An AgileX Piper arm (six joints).
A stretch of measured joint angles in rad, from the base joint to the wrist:
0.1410 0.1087 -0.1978 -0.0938 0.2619 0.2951
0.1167 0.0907 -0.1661 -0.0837 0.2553 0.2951
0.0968 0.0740 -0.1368 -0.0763 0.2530 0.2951
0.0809 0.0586 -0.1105 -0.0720 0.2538 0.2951
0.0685 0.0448 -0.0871 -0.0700 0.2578 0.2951
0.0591 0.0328 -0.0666 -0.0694 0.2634 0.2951
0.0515 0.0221 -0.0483 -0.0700 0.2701 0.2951
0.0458 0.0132 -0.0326 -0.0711 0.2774 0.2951
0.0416 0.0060 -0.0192 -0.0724 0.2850 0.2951
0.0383 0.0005 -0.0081 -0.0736 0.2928 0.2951
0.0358 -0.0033 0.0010 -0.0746 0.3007 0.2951
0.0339 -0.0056 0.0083 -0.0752 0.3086 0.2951
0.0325 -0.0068 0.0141 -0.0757 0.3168 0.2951
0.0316 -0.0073 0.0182 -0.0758 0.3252 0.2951
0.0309 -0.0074 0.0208 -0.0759 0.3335 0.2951
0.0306 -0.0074 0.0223 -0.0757 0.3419 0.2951
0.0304 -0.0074 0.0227 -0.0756 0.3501 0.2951
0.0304 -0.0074 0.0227 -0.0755 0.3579 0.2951
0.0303 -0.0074 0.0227 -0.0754 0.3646 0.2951
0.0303 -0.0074 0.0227 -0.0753 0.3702 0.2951
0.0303 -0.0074 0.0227 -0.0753 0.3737 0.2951
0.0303 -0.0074 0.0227 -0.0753 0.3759 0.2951
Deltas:
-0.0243 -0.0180 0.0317 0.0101 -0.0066 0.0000
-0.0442 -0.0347 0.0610 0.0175 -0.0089 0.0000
-0.0601 -0.0501 0.0873 0.0218 -0.0081 0.0000
-0.0725 -0.0639 0.1107 0.0238 -0.0041 0.0000
-0.0819 -0.0759 0.1312 0.0244 0.0015 0.0000
-0.0895 -0.0866 0.1495 0.0238 0.0082 0.0000
-0.0952 -0.0955 0.1652 0.0227 0.0155 0.0000
-0.0994 -0.1027 0.1786 0.0214 0.0231 0.0000
-0.1027 -0.1082 0.1897 0.0202 0.0309 0.0000
-0.1052 -0.1120 0.1988 0.0192 0.0388 0.0000
-0.1071 -0.1143 0.2061 0.0186 0.0467 0.0000
-0.1085 -0.1155 0.2119 0.0181 0.0549 0.0000
-0.1094 -0.1160 0.2160 0.0180 0.0633 0.0000
-0.1101 -0.1161 0.2186 0.0179 0.0716 0.0000
-0.1104 -0.1161 0.2201 0.0181 0.0800 0.0000
-0.1106 -0.1161 0.2205 0.0182 0.0882 0.0000
-0.1106 -0.1161 0.2205 0.0183 0.0960 0.0000
-0.1107 -0.1161 0.2205 0.0184 0.1027 0.0000
-0.1107 -0.1161 0.2205 0.0185 0.1083 0.0000
-0.1107 -0.1161 0.2205 0.0185 0.1118 0.0000
-0.1107 -0.1161 0.2205 0.0185 0.1140 0.0000

